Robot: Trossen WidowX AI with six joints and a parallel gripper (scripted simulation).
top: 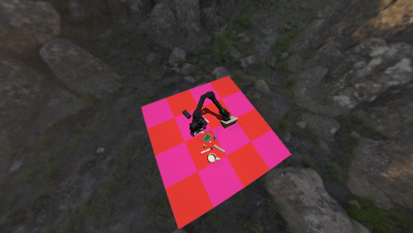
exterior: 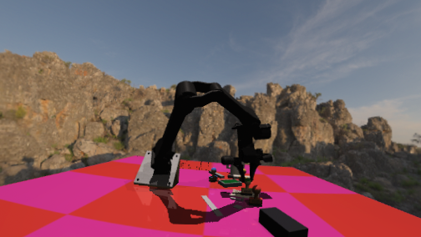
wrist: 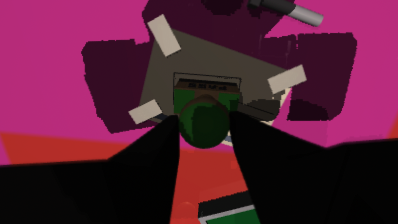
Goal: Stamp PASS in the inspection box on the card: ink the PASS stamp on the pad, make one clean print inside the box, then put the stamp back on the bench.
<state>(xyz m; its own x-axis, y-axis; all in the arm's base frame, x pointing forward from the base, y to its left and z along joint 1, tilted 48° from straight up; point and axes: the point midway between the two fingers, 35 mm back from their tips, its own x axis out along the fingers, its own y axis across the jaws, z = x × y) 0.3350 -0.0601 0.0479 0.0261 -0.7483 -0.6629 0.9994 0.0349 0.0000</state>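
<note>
The green-knobbed stamp is 30 mm below my gripper tip. Also, from my gripper tip: card (50 mm below); red-knobbed stamp (90 mm to the right, 30 mm below); green ink pad (40 mm behind, 120 mm to the left, 40 mm below).
</note>
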